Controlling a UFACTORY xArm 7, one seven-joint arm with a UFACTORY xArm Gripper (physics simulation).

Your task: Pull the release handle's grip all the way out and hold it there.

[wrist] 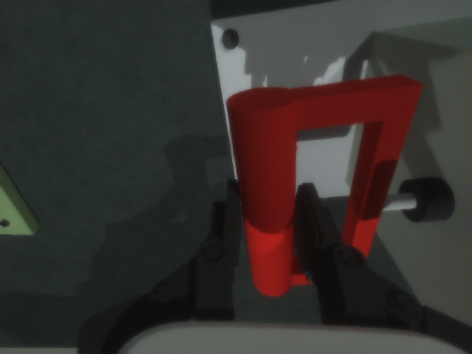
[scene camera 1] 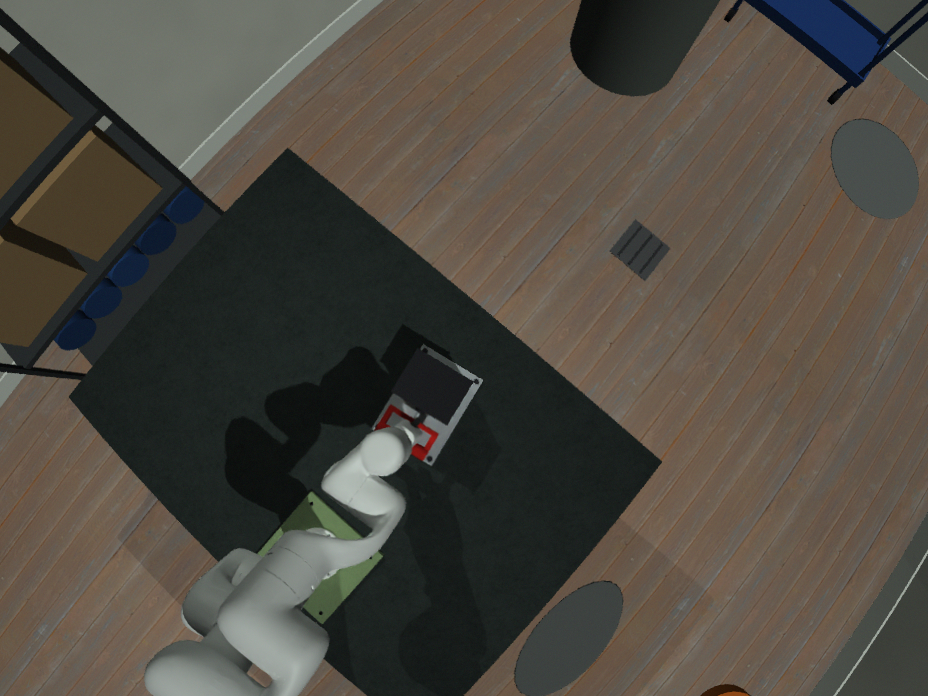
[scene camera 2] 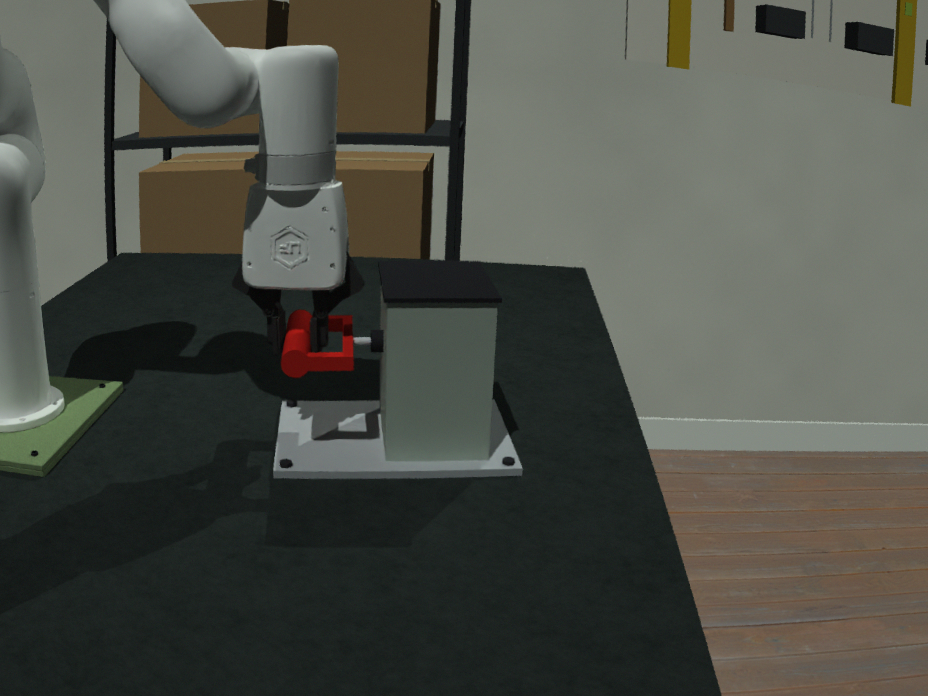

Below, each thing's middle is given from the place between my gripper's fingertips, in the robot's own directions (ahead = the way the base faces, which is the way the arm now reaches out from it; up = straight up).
Right now my hand is 90 mm short of the base plate (scene camera 2: 316, 439) and 90 mm above it.
